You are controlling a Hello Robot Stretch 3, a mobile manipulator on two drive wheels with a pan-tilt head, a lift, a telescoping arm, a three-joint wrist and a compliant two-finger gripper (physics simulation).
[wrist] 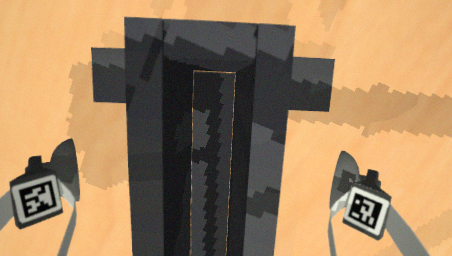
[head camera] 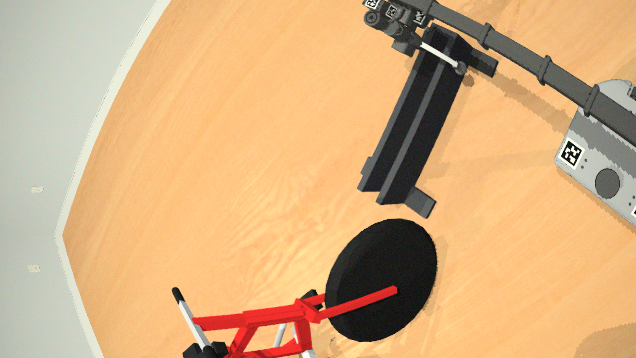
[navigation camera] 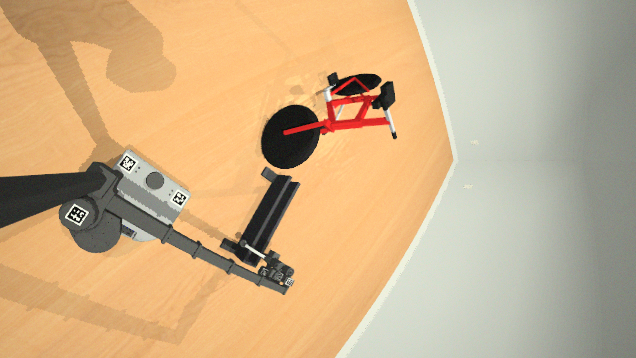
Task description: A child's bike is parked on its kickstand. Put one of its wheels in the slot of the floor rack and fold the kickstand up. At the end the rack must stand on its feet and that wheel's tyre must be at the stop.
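Where they show: gripper, between the fingertips: (wrist: 209, 166) (head camera: 438, 56) (navigation camera: 254, 248); robot's base, origin of its link: (head camera: 606, 182) (navigation camera: 154, 179).
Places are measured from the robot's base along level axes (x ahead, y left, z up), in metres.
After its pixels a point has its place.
The dark rack (head camera: 417, 167) @(x 0.303, y -0.554, z 0.046 m) (navigation camera: 275, 222) @(x 0.162, y -0.631, z 0.150 m) (wrist: 145, 195) @(x -0.012, y -0.649, z 0.161 m) stands on its feet; its closed end shows at the top of the wrist view. The child's bike (head camera: 272, 314) @(x 0.698, y -0.493, z 0.482 m) (navigation camera: 357, 122) @(x 0.718, y -0.502, z 0.533 m) has a red frame. Its black front wheel (head camera: 385, 250) @(x 0.489, y -0.441, z 0.223 m) (navigation camera: 292, 150) @(x 0.510, y -0.440, z 0.238 m) is outside the slot, close beyond the rack's open end. A white rod (head camera: 280, 335) @(x 1.067, y -0.637, z 0.104 m) (navigation camera: 340, 111) @(x 1.062, y -0.650, z 0.095 m), which looks like the kickstand, shows under the frame; its angle is unclear. My gripper (head camera: 431, 57) @(x -0.023, y -0.613, z 0.132 m) (navigation camera: 258, 251) @(x -0.023, y -0.613, z 0.132 m) (wrist: 209, 166) @(x -0.023, y -0.613, z 0.132 m) is open and empty above the rack's closed end, one finger out to each side. Its height is unclear.
My grey base (head camera: 582, 172) @(x 0.021, y -0.078, z 0.160 m) (navigation camera: 150, 195) @(x -0.058, y -0.019, z 0.160 m) stands beside the rack, with the arm (head camera: 520, 55) @(x -0.101, y -0.281, z 0.476 m) (navigation camera: 182, 242) @(x -0.100, y -0.167, z 0.478 m) reaching across to the closed end. A pale wall (head camera: 35, 100) @(x 1.081, y -2.629, z 0.625 m) (navigation camera: 525, 225) @(x 1.362, y -2.720, z 1.195 m) runs behind the bike and rack. The rear wheel (navigation camera: 357, 85) @(x 1.182, y -0.553, z 0.265 m) is farther from the rack.
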